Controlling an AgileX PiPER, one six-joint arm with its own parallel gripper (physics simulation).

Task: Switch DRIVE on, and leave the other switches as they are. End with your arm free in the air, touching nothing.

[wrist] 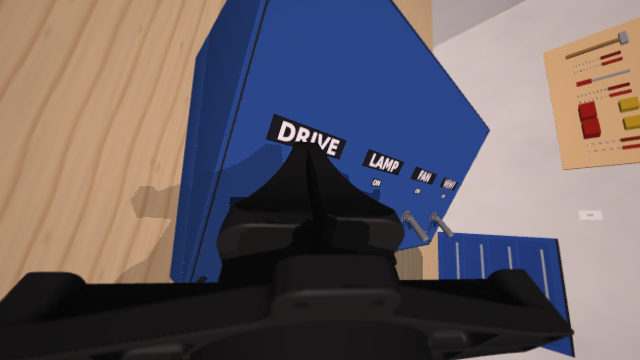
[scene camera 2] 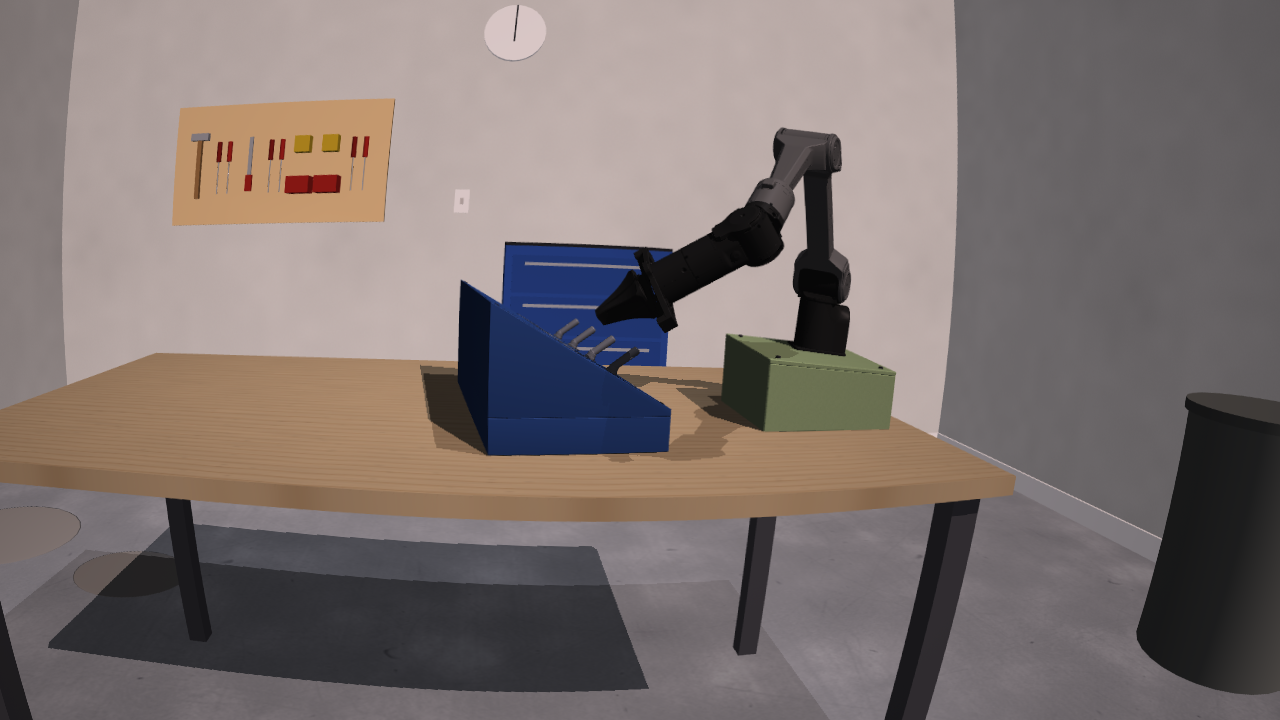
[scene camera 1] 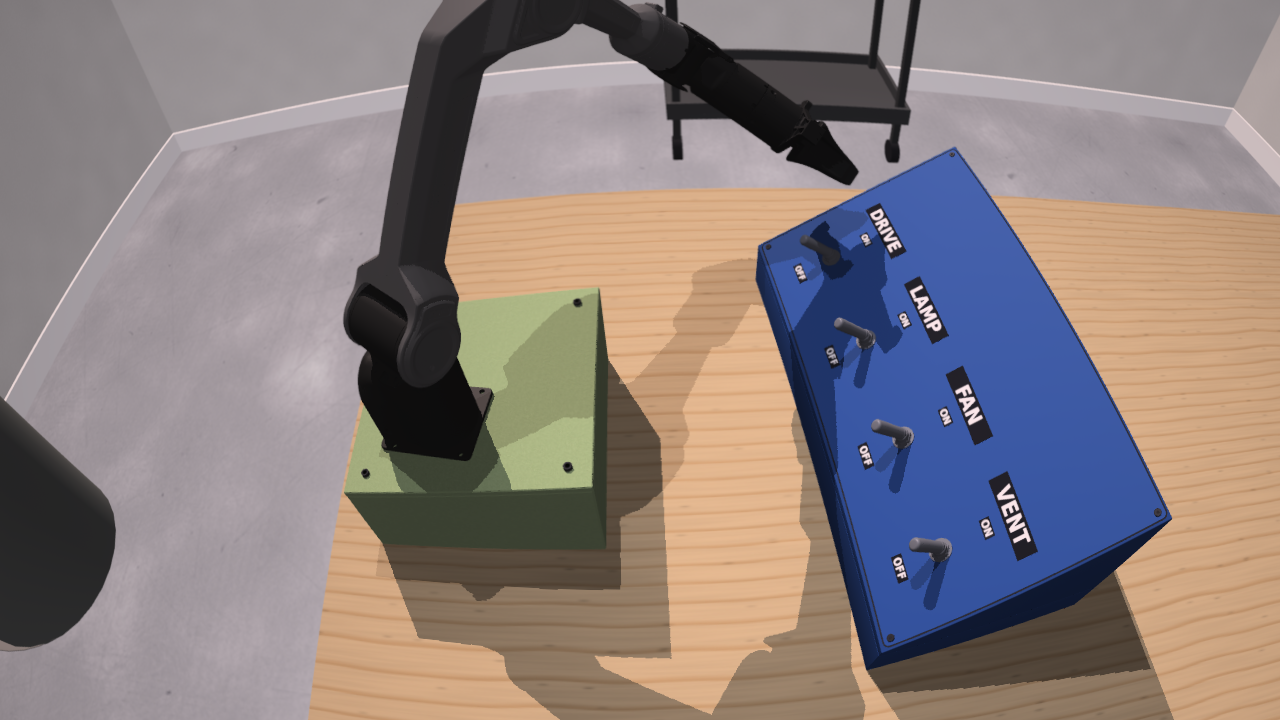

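Observation:
The blue switch box (scene camera 1: 1029, 313) (scene camera 2: 546, 385) (wrist: 350, 75) has a sloped face. Its DRIVE lever (scene camera 1: 819, 249) (scene camera 2: 623, 360) is in shadow and leans to OFF; the gripper hides it in the wrist view. The LAMP lever (scene camera 1: 854, 333), FAN lever (scene camera 1: 892, 433) (wrist: 416, 227) and VENT lever (scene camera 1: 930, 548) (wrist: 442, 225) also lean to OFF. My gripper (scene camera 1: 851, 179) (scene camera 2: 601, 316) (wrist: 305, 157) is shut and empty. It hangs in the air above the DRIVE end of the face, apart from the levers, and overlaps the DRIVE label in the wrist view.
The arm stands on a green block (scene camera 1: 554, 358) (scene camera 2: 827, 398), beside the box on the wooden table (scene camera 1: 716, 537) (scene camera 2: 313, 420). A dark cart (scene camera 1: 787, 111) stands on the floor past the table. A blue cabinet (scene camera 2: 581, 284) (wrist: 500, 255) stands behind the table.

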